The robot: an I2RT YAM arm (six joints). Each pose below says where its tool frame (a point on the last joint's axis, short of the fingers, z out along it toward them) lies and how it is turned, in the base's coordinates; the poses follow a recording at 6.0 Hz.
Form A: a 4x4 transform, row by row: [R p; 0 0 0 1], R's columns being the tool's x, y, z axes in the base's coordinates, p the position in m. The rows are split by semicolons.
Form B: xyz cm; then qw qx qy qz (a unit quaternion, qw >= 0). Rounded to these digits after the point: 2 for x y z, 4 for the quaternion.
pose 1, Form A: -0.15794 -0.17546 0.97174 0.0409; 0.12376 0.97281 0.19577 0.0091; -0.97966 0.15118 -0.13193 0.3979; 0 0 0 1
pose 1, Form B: 4.09 0.91 39.79 0.6486 -0.0172 0.7521 0.1153
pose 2, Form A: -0.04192 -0.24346 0.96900 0.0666; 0.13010 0.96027 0.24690 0.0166; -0.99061 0.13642 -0.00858 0.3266; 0 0 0 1
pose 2, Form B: 6.66 1.66 32.66 0.6910 -0.0400 0.7090 0.1352
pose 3, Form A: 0.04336 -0.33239 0.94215 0.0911; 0.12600 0.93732 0.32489 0.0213; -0.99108 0.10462 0.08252 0.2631; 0 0 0 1
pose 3, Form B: 9.11 2.13 26.31 0.7182 -0.0767 0.6729 0.1596
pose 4, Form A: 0.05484 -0.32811 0.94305 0.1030; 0.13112 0.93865 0.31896 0.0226; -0.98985 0.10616 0.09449 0.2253; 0 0 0 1
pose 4, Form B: 10.30 2.26 22.53 0.7225 -0.0736 0.6688 0.1589
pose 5, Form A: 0.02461 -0.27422 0.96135 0.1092; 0.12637 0.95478 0.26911 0.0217; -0.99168 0.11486 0.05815 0.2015; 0 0 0 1
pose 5, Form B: 10.92 2.17 20.15 0.7137 -0.0540 0.6841 0.1403
